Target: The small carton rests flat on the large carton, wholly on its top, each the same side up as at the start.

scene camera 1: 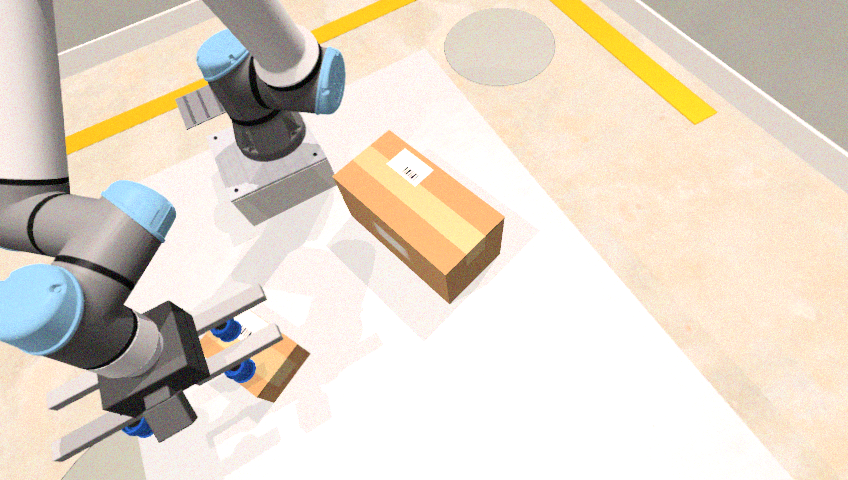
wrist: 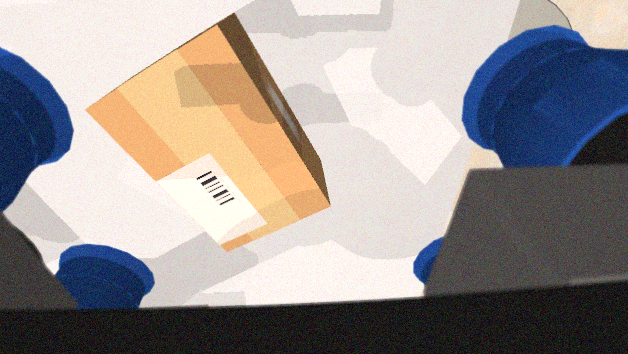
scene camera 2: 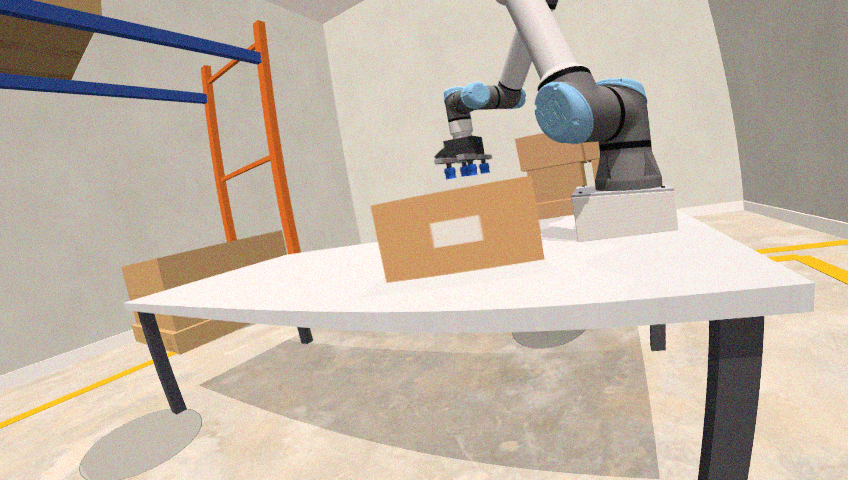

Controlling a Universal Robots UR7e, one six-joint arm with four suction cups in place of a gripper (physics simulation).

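Pixels of known places: hand, tool point: (wrist: 277, 202) (scene camera 2: 468, 175); arm's base, link origin: (scene camera 1: 272, 135) (scene camera 2: 628, 187).
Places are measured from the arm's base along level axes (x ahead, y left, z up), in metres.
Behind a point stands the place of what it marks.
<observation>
The small carton (scene camera 1: 284, 364) {z -0.028, x 0.489, y -0.120 m} (wrist: 152, 117) {z -0.018, x 0.464, y -0.129 m} lies flat on the white table (scene camera 1: 565, 368) {z -0.094, x 0.692, y 0.330 m} (scene camera 2: 333, 294) {z -0.094, x 0.515, y 0.410 m}, with its tape and barcode label up. The large carton (scene camera 1: 428, 208) {z 0.057, x 0.365, y 0.223 m} (scene camera 2: 410, 243) {z -0.026, x 0.383, y 0.313 m} stands flat on the table, apart from the small one, also with tape and barcode label up; its top is bare. My gripper (scene camera 1: 181, 378) {z 0.101, x 0.490, y -0.213 m} (scene camera 2: 468, 170) is open, with nothing on its four blue suction cups. It hangs above the small carton with a gap and partly hides it in scene camera 1. The small carton does not show in scene camera 2.
The arm's metal base block (scene camera 1: 285, 199) {z -0.058, x 0.131, y -0.030 m} (scene camera 2: 624, 215) {z -0.051, x 0.015, y 0.082 m} stands beside the large carton. Stacked cartons (scene camera 2: 552, 185) show behind the table, and more cartons (scene camera 2: 220, 267) stand at the left beyond its edge. An orange and blue rack (scene camera 2: 275, 142) stands at the left wall.
</observation>
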